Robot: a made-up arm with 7 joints.
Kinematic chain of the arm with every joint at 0, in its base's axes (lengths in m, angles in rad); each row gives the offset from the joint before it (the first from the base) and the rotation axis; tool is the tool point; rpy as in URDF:
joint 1: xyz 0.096 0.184 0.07 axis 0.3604 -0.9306 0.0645
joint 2: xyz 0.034 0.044 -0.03 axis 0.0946 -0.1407 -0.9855
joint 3: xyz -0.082 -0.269 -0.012 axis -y
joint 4: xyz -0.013 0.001 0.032 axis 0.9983 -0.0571 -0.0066
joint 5: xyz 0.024 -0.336 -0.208 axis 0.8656 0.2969 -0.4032
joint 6: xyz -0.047 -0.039 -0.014 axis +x
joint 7: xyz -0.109 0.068 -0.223 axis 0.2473 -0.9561 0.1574
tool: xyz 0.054 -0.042 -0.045 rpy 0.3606 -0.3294 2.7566
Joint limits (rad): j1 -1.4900..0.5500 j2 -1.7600..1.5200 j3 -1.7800..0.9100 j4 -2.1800..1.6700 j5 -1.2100..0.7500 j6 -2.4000..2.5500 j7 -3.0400..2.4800
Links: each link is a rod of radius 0.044 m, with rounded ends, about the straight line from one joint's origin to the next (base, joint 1, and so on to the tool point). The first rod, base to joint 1, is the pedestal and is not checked.
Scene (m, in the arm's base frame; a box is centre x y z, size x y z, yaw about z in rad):
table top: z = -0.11
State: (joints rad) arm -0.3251 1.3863 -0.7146 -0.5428 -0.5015 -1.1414 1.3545
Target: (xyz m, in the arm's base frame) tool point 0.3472 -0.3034 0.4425
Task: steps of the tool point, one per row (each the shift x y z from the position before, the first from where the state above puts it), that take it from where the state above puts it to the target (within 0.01 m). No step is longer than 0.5 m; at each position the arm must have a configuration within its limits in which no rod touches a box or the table.
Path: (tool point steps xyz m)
1: 0.2684 -0.2841 0.2791
2: 0.4264 -0.1390 0.0874
3: 0.4011 0.0291 -0.1326

